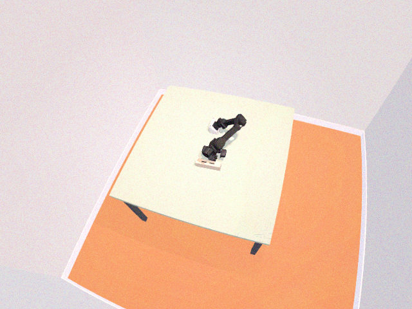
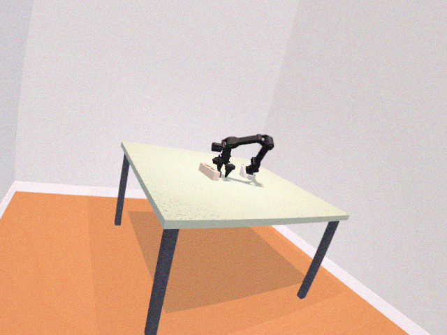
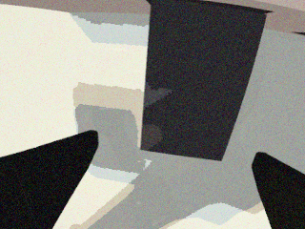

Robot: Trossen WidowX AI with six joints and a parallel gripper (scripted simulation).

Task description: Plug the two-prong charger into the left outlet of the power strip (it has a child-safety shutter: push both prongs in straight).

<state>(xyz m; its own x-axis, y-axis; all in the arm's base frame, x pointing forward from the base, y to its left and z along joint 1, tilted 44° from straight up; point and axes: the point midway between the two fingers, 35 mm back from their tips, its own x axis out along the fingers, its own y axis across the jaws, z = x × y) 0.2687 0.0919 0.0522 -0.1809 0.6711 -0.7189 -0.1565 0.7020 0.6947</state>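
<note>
Right now my gripper tip is 6 cm short of the black two-prong charger, 1 cm to the right of it and 1 cm below it.
</note>
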